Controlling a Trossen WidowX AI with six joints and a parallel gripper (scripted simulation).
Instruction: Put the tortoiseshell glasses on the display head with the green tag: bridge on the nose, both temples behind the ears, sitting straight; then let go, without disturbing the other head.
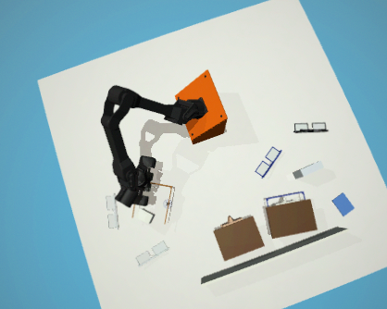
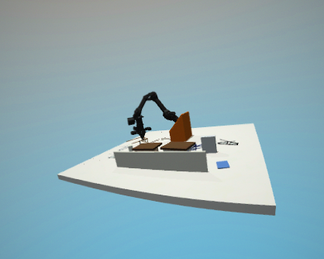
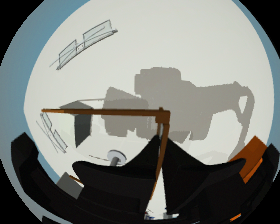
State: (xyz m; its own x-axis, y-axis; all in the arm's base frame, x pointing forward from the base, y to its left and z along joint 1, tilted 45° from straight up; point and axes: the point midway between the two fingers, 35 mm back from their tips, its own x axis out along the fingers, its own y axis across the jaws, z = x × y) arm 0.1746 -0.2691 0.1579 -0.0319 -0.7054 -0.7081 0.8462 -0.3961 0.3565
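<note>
My gripper tip is now 12 cm short of the white cube, 6 cm to the left of it and 3 cm above it. From my gripper tip the other things lie so: long grey wall: 46 cm ahead, 36 cm to the left, 1 cm below; then grey-white block: 62 cm to the left, 20 cm ahead; then blue card: 72 cm to the left, 39 cm ahead, 6 cm below.
</note>
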